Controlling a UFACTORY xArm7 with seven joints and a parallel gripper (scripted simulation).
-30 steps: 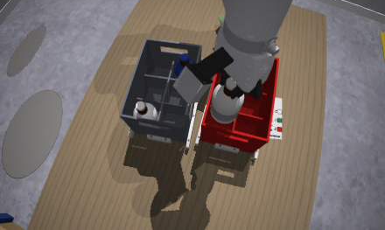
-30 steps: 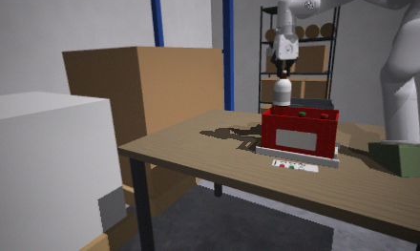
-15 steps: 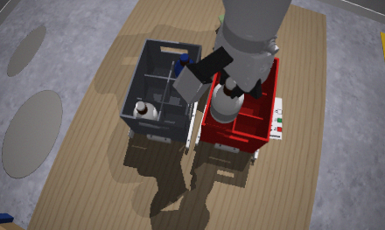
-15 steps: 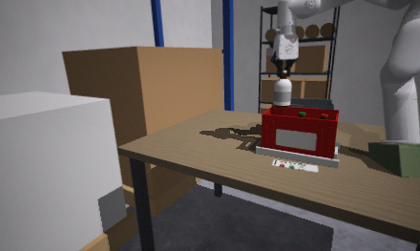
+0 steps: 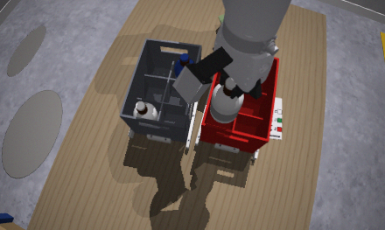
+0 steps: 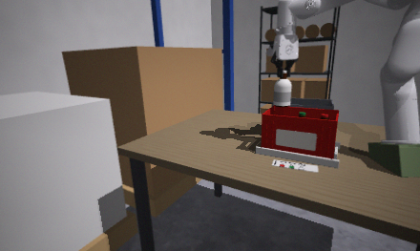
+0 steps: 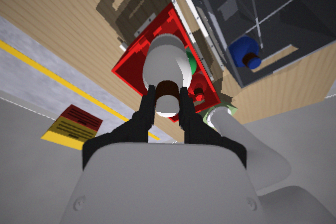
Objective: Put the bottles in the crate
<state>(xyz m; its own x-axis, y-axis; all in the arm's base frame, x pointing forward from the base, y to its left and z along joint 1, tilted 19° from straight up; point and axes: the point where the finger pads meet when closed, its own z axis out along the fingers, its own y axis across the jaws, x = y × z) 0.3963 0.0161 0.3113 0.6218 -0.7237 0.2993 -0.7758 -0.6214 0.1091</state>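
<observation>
The green bottle lies 25 cm below my hand, 9 cm behind it and 2 cm to the left of it. Round my hand: red-label bottle 25 cm below, 17 cm behind, 3 cm to the left; then red crate 25 cm below, 8 cm behind, 6 cm to the left; then grey crate 25 cm below, 18 cm to the right, 9 cm behind.
</observation>
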